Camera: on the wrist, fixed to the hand. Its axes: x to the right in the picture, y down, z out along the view.
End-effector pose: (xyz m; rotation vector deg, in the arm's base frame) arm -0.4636 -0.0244 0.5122 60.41 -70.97 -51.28
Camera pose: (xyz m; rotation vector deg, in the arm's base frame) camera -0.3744 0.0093 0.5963 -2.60 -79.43 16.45
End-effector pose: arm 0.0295 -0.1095 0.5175 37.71 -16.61 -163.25
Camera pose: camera 0.0804 -0.2084 0.4558 20.98 -21.88 -78.89
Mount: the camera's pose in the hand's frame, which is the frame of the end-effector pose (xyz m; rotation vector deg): 0.0041 0.0882 -0.0915 -5.25 9.59 84.72
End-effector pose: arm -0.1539 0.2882 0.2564 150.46 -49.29 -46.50
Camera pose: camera -0.1387 0.2224 0.3641 71.57 -119.70 -9.09
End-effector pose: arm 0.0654 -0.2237 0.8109 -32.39 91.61 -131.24
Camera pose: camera 0.0196 -0.1801 0.7006 37.82 77.86 -63.77
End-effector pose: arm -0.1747 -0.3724 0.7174 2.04 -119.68 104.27
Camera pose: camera -0.1777 -0.2689 0.6436 85.54 88.64 -89.06
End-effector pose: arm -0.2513 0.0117 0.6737 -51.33 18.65 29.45
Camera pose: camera -0.3017 -0.0153 0.5601 -37.56 64.98 104.13
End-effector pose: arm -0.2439 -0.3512 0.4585 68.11 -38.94 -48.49
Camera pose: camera -0.1485 -0.2954 0.5213 22.82 -62.83 26.42
